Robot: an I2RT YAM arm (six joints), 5 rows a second.
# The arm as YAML. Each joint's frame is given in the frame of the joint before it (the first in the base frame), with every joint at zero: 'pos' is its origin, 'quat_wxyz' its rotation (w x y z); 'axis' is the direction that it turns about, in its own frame. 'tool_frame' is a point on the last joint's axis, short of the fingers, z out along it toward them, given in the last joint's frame.
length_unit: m
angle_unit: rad
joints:
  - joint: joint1
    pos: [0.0, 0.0, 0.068]
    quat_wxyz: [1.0, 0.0, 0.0, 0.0]
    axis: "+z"
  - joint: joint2
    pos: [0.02, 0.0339, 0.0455]
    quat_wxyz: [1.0, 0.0, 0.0, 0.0]
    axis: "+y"
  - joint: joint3
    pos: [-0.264, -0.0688, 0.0]
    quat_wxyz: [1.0, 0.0, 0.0, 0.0]
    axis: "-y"
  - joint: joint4
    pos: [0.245, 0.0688, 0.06]
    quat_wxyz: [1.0, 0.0, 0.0, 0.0]
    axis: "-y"
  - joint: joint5
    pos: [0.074, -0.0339, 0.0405]
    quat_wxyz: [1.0, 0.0, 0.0, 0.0]
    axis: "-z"
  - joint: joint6
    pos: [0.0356, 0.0, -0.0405]
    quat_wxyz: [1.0, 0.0, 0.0, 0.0]
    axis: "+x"
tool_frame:
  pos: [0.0, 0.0, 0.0]
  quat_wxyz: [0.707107, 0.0, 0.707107, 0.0]
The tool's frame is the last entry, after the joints.
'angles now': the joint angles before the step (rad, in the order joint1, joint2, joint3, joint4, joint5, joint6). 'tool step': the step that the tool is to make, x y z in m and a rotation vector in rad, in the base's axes. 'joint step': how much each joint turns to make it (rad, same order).
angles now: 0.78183, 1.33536, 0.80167, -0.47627, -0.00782, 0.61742
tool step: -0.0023, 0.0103, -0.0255, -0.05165, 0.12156, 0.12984
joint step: 0.02089, 0.10255, 0.00132, -0.02505, -0.09618, -0.07180
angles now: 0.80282, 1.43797, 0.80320, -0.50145, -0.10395, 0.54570
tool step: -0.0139, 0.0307, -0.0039, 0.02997, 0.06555, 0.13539
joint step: 0.10313, 0.07228, 0.04999, 0.00171, -0.07624, -0.00102
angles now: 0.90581, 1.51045, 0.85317, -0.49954, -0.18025, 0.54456
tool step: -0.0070, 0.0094, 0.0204, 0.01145, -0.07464, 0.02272
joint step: 0.04740, -0.03544, 0.04519, -0.02683, 0.05841, -0.00030
